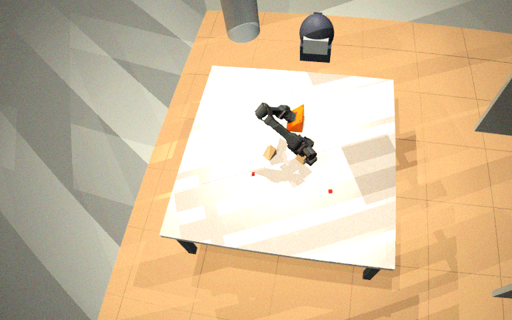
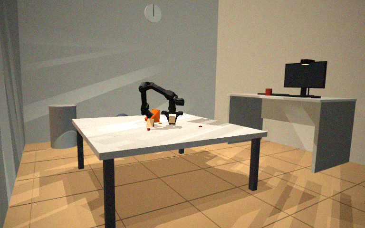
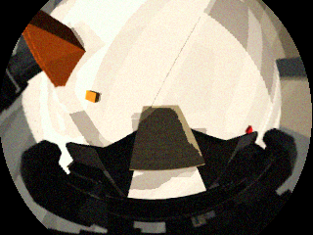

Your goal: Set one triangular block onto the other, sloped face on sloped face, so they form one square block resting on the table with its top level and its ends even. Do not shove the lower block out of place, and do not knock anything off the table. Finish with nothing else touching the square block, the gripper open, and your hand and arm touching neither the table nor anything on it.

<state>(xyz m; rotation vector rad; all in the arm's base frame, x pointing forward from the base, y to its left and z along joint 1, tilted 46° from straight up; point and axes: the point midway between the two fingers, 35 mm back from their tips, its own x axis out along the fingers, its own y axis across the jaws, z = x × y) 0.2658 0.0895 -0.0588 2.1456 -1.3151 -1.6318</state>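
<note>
My gripper tip is now 110 mm past the small yellow cube, 70 mm to the left of it and 20 mm above it. Also, from my gripper tip: tan triangular block (10 mm ahead, 10 mm above).
</note>
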